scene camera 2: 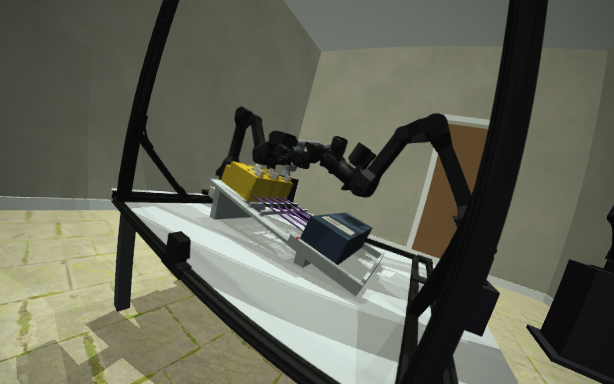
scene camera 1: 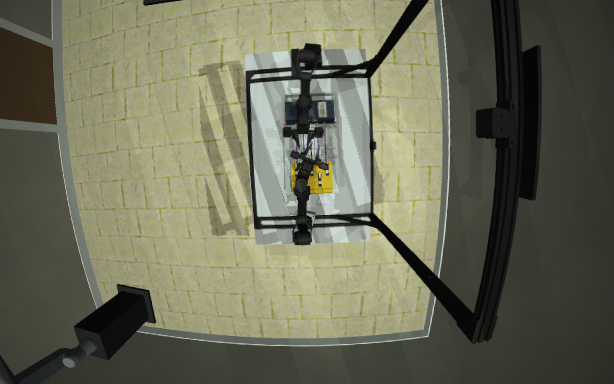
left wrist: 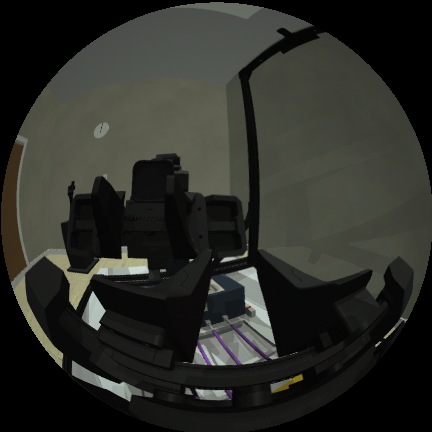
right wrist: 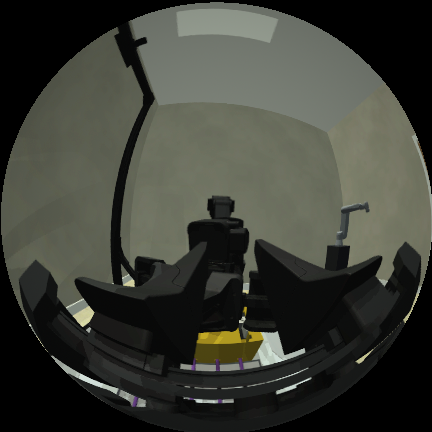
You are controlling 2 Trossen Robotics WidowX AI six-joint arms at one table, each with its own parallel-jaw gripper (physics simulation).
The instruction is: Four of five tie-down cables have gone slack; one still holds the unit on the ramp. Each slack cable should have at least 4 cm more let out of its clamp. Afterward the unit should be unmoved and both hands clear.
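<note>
A yellow clamp block with small grey clamp levers stands at the upper end of the sloping grey ramp. Several purple cables run down from it to the dark blue unit lower on the ramp. Their slack cannot be judged. My left gripper is partly open and empty, above the cables beside the block. My right gripper is partly open and empty, above the cables, facing the left one. The arms hide part of the block and cables.
The two grippers are close together and overlap in both scene views. A black frame surrounds the pale table, with posts rising at its corners. A small black box is fixed to the frame's near rail.
</note>
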